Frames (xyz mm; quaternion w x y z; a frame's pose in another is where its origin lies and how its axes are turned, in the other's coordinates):
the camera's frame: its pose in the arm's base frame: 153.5 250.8 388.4 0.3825 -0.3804 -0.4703 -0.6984
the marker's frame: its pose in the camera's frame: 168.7 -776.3 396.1 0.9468 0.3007 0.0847 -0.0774
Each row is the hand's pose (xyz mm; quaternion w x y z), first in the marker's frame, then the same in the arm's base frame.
Working: the marker's frame: its pose in the arm's base frame: -541.6 802.2 360.9 0.4623 -0.1496 -0.6523 -0.5817

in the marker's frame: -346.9 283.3 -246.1 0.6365 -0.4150 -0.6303 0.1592
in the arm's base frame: -45.2 779.2 241.5 0.0864 0.7576 0.4414 0.4731
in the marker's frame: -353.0 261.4 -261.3 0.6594 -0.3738 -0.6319 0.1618
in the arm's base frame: -51.6 761.6 221.6 0.0692 0.7446 0.4807 0.4581
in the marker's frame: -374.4 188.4 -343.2 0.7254 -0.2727 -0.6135 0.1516
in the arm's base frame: -58.6 675.1 151.1 0.0175 0.6904 0.5756 0.4380
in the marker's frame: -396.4 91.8 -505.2 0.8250 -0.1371 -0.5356 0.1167
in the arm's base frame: -48.3 510.4 57.2 0.0794 -0.5745 -0.6886 -0.4353
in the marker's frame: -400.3 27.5 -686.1 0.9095 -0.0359 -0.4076 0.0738
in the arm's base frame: -15.7 331.5 -4.6 0.1921 -0.4379 -0.7498 -0.4573
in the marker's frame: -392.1 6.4 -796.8 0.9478 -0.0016 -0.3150 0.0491
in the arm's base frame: 12.0 223.5 -22.8 0.2610 -0.3578 -0.7557 -0.4825
